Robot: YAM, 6 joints.
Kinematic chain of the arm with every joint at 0, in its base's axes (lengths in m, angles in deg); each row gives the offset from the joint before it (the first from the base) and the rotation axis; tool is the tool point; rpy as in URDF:
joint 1: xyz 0 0 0.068 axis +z
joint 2: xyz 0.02 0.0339 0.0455 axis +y
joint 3: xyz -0.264 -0.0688 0 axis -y
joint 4: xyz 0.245 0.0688 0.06 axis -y
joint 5: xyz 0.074 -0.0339 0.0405 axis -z
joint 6: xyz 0.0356 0 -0.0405 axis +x
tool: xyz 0 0 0 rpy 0 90 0
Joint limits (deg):
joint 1: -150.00..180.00
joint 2: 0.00..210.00
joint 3: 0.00..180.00
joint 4: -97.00..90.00
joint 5: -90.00..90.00
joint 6: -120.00..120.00
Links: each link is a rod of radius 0.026 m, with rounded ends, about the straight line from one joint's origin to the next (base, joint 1, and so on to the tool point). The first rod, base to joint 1, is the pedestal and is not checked.
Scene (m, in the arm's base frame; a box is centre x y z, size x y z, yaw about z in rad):
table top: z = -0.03
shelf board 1: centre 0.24 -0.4 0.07 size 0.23 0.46 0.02 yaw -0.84
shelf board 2: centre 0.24 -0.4 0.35 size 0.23 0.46 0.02 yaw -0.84
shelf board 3: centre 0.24 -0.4 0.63 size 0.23 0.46 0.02 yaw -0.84
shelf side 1: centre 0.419 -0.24 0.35 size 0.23 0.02 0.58 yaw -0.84
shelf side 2: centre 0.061 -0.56 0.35 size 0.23 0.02 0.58 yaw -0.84
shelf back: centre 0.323 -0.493 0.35 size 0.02 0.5 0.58 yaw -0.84
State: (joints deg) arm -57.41 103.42 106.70 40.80 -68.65 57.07
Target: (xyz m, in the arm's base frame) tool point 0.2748 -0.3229 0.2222
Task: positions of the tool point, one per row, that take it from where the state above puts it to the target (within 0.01 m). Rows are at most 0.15 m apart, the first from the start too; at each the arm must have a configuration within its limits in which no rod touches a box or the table.
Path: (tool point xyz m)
1: 0.1960 -0.2688 0.5147
2: 0.1599 -0.2283 0.5147
3: 0.1280 -0.1868 0.5048
4: 0.1535 -0.2183 0.4126
5: 0.1662 -0.2218 0.3152
6: 0.1633 -0.1985 0.2222
7: 0.1987 -0.2421 0.2328
8: 0.2363 -0.2841 0.2327
9: 0.2748 -0.3229 0.2222

